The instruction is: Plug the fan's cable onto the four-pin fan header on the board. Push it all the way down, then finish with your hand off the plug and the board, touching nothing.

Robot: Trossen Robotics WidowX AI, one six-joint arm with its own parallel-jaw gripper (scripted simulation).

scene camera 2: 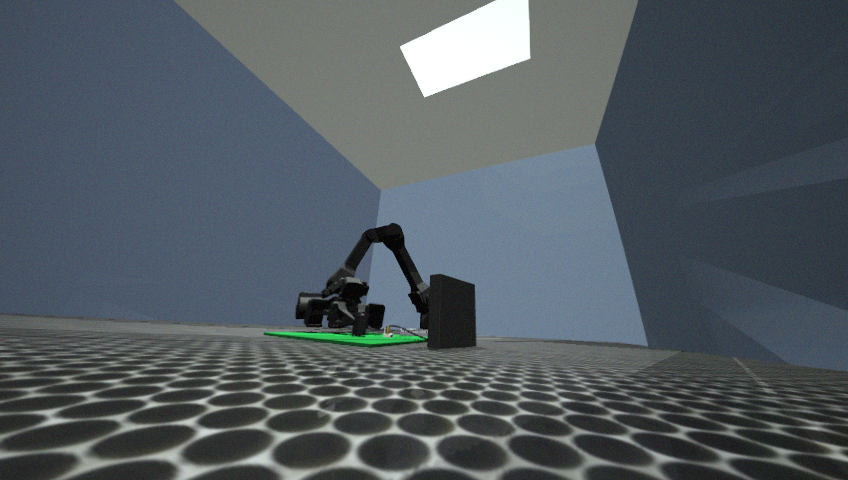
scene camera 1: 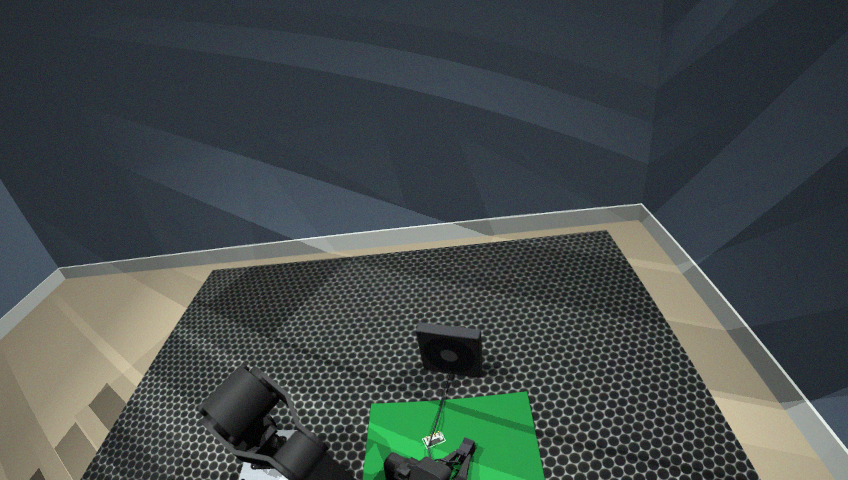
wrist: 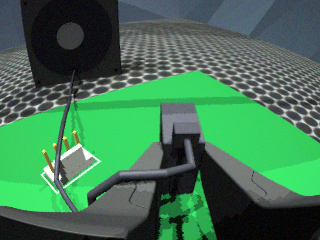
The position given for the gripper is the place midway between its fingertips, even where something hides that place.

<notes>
In view: the gripper (scene camera 2: 358,321), a fan cable plug (wrist: 178,120), a black fan (scene camera 2: 452,310) and a green board (scene camera 1: 502,427).
The gripper shows as well in the wrist view (wrist: 180,150). The black fan is seen too in scene camera 1 (scene camera 1: 443,348). The green board is seen too in scene camera 2 (scene camera 2: 370,339) and in the wrist view (wrist: 117,127).
</notes>
